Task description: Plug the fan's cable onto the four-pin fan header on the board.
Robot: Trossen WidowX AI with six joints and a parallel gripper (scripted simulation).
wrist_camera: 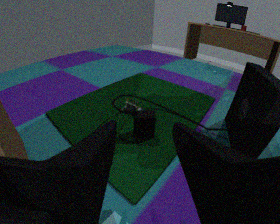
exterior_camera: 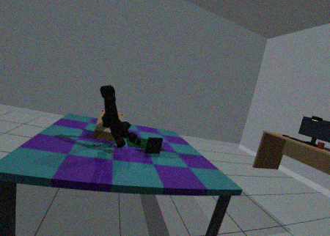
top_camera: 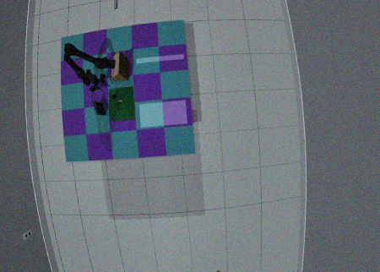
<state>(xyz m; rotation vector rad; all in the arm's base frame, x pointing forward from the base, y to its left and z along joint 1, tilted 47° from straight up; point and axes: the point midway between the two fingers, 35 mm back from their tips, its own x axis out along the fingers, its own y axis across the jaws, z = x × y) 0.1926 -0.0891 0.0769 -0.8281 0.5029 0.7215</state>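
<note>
My gripper tip is now 6 cm short of the dark plug, 6 cm to the right of it and 7 cm above it. The rest, counted from my gripper tip: green board (12 cm ahead, 12 cm to the left, 11 cm below); then black fan (16 cm ahead, 5 cm to the right, 3 cm below).
</note>
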